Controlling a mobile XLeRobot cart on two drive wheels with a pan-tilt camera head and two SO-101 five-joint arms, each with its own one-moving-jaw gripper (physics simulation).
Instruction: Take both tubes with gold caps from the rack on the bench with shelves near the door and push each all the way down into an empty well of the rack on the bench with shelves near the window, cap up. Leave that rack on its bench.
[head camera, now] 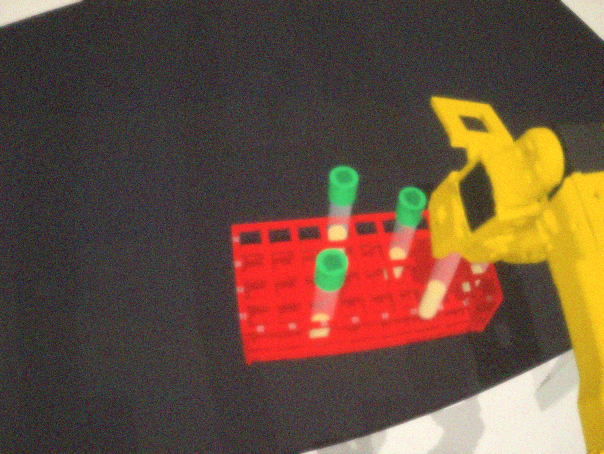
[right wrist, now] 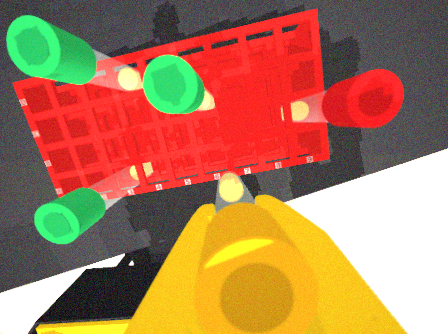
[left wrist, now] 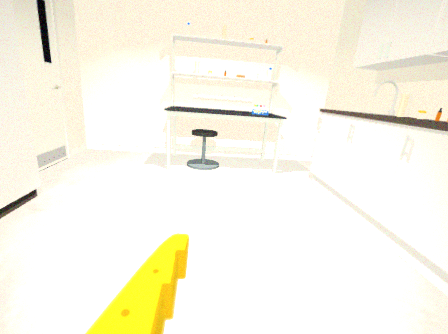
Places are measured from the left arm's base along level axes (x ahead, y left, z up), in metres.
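Pixels of known places: left hand, tool point: [left wrist: 187, 250]; right hand, tool point: [head camera: 441, 250] [right wrist: 215, 215].
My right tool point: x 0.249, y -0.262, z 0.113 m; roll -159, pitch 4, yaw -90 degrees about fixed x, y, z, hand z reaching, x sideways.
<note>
Behind a point stands the place of what it marks.
The red rack [head camera: 280, 345] [right wrist: 324, 120] stands on the dark bench top. My right gripper [head camera: 445, 245] [right wrist: 235, 204] {x 0.249, y -0.262, z 0.113 m} is shut on a gold-capped tube [head camera: 434, 295] {x 0.237, y -0.265, z 0.077 m} [right wrist: 257, 295]. In the right wrist view the tube's cap is between the jaws and its pale bottom end shows at the rack's near edge, by labels 6 and 7. In the head view the tube leans in front of the rack's near row, outside any well as far as shows; the gripper hides its cap. My left gripper [left wrist: 170, 265] is fully open, with one notched jaw in view, over the floor.
Three green-capped tubes and a red-capped tube [right wrist: 362, 100] {x 0.282, y -0.317, z 0.106 m} stand in the red rack, close around the held tube. In the left wrist view a blue rack [left wrist: 260, 113] {x -3.211, y 0.067, z 0.004 m} stands on a far shelved bench [left wrist: 215, 112] {x -2.995, y -0.482, z -0.018 m}, with a stool [left wrist: 204, 133] {x -3.056, y -0.617, z -0.297 m} before it and cabinets at right.
</note>
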